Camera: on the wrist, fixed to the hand. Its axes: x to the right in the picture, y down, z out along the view.
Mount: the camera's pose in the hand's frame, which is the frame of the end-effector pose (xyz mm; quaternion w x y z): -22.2 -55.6 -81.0 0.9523 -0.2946 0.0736 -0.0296
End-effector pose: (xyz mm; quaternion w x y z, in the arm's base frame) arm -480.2 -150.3 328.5 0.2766 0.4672 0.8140 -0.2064
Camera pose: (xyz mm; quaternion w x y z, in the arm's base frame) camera -540.6 -143.1 408.8 0.3350 0.3545 0.8702 0.0695
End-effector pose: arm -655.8 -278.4 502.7 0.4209 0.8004 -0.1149 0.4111
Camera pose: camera -685.9 -185.3 478.7 0.6573 0.6114 -0.1759 0.4041
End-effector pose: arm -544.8 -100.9 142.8 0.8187 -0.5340 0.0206 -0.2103
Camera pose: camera -603.9 -181.9 152.9 0.6146 -0.7348 0.1260 -0.2577
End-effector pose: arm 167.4 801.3 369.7 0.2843 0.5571 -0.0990 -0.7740
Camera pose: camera 228.3 872.3 332.3 0.4192 0.5067 0.1712 -0.7337
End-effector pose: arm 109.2 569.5 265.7 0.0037 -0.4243 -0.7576 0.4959
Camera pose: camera 122.4 607.5 358.0 0.0510 0.4193 0.8799 -0.2177
